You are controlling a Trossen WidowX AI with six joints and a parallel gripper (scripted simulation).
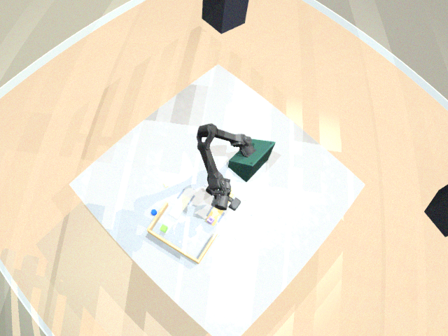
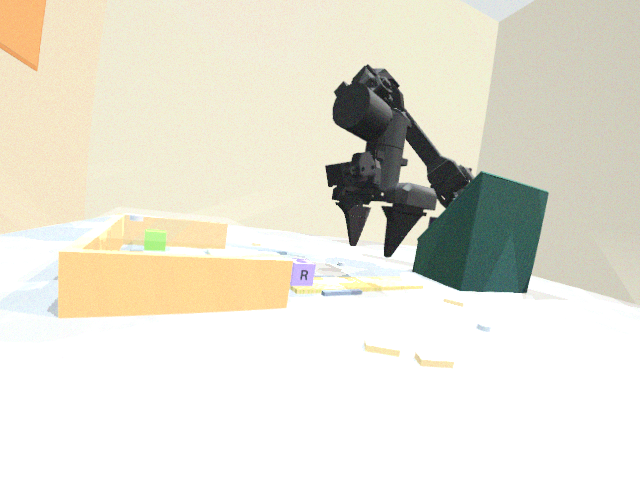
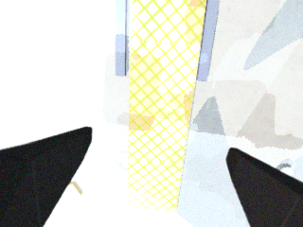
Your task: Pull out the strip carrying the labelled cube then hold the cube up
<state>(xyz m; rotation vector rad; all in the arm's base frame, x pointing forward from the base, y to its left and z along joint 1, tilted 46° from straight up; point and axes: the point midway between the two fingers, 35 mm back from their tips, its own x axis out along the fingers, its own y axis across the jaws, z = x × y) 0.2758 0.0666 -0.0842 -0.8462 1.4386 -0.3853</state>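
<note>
The gridded strip is 50 mm below my gripper tip and 10 mm ahead of it. Round my gripper tip: purple cube marked r (110 mm ahead, 40 mm to the left, 30 mm below).
</note>
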